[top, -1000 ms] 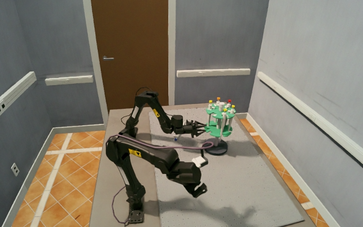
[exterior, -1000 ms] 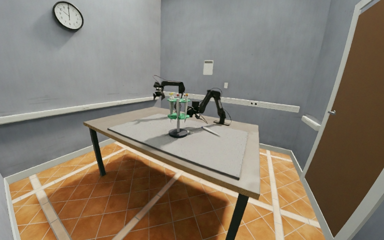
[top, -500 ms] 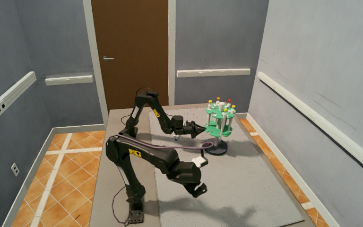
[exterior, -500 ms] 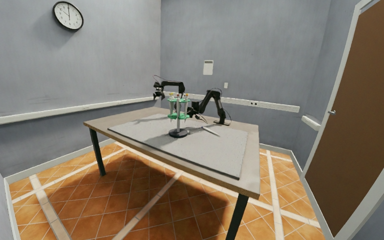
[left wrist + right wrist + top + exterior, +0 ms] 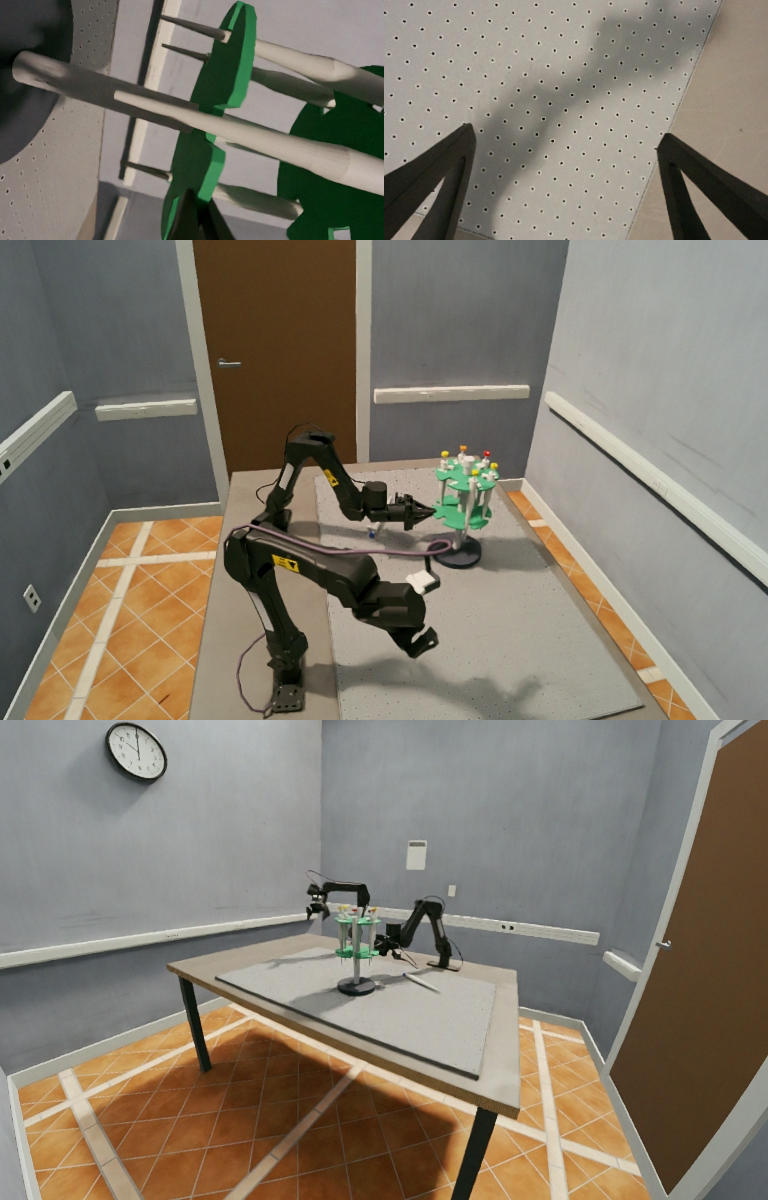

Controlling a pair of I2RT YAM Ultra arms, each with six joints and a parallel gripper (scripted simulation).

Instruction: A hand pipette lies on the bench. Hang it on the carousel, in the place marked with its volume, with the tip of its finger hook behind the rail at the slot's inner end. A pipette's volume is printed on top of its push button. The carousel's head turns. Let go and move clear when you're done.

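The pipette lies 220 mm to the left of my left hand, 160 mm below it and 120 mm behind it.
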